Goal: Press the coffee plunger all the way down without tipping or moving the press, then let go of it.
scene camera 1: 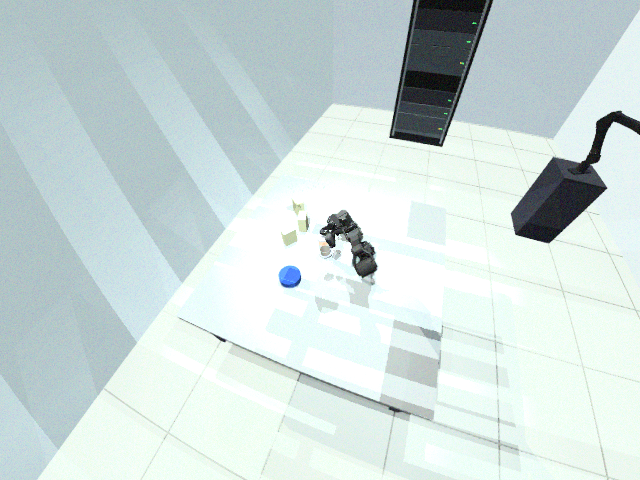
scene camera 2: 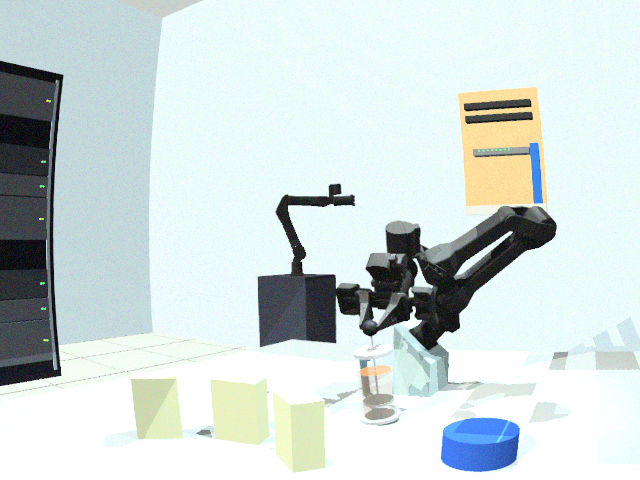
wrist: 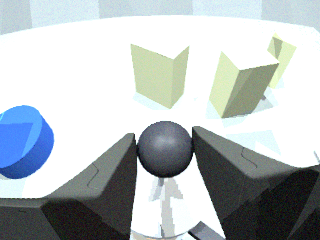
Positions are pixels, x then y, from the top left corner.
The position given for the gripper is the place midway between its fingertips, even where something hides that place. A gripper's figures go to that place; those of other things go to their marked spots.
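Labels:
Glass coffee press (scene camera 2: 374, 364): 0.91 m from the lens. For the gripper (scene camera 2: 368, 328), the distance is 0.92 m from the lens.

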